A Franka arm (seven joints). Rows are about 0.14 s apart.
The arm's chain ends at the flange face. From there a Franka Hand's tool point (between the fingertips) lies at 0.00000 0.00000 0.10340 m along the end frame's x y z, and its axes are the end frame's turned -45 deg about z.
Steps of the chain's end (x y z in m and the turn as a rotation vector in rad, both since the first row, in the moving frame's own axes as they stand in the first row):
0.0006, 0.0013, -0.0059, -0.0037, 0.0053, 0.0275
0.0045, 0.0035, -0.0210, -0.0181, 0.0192, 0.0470
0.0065, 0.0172, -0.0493, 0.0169, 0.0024, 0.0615
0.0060, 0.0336, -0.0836, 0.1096, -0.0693, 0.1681
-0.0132, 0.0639, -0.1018, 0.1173, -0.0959, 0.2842
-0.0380, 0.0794, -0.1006, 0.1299, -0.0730, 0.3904
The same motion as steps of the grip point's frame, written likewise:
-0.0004, 0.0020, -0.0059, -0.0064, 0.0011, 0.0275
0.0007, 0.0084, -0.0210, -0.0264, 0.0008, 0.0470
-0.0061, 0.0157, -0.0493, 0.0103, 0.0136, 0.0615
-0.0155, 0.0153, -0.0845, 0.1265, 0.0285, 0.1681
-0.0508, 0.0208, -0.1030, 0.1508, 0.0151, 0.2842
-0.0761, 0.0157, -0.1017, 0.1435, 0.0402, 0.3904

